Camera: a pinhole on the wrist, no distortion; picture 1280 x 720 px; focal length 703.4 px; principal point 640.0 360.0 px. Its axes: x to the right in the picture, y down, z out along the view. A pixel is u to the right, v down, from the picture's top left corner.
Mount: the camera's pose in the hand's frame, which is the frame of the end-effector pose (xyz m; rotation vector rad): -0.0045 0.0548 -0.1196 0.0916 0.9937 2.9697
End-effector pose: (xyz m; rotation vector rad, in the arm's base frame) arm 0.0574 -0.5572 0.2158 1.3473 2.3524 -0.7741
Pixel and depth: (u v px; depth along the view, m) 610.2 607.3 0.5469
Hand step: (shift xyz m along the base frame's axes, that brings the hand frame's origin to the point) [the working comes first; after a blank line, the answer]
In the camera's frame: -0.0232 0.1923 0.5469

0.1754 -0.1278 -0.4402
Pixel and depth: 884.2 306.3 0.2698
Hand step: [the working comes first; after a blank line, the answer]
In the camera's frame: 0.0937 -0.0206 0.2698

0.2461 -0.0133 -0.0972
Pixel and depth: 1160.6 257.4 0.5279
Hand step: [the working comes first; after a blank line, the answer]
In the camera's frame: 0.3907 -0.0770 0.5279

0.5696 -0.2350 -0.1622
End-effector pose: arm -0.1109 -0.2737 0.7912 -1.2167 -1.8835 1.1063
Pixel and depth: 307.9 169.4 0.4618
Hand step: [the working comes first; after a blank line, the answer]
In the camera's frame: -0.2180 -0.1251 0.4618

-0.0564 0.2650 -0.4378
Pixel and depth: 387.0 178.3 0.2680
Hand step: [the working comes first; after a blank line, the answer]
In the camera's frame: -0.0964 -0.0692 0.2680

0.0267 0.1433 -0.2540
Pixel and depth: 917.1 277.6 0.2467
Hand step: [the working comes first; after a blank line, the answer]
In the camera's frame: 0.0972 -0.0289 0.2467

0.0690 -0.0504 -0.2385
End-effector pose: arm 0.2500 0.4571 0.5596 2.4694 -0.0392 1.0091
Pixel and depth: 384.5 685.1 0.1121
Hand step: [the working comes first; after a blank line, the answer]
In the camera's frame: -0.0407 0.0518 0.1121

0.0149 -0.0640 0.0624
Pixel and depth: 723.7 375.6 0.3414
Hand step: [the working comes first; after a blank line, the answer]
In the camera's frame: 0.0406 0.0076 0.3414

0.0354 -0.2994 -0.0104
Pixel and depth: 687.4 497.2 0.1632
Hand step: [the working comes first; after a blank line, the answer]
In the camera's frame: 0.0110 0.0318 0.1632

-0.0097 -0.1275 0.0301
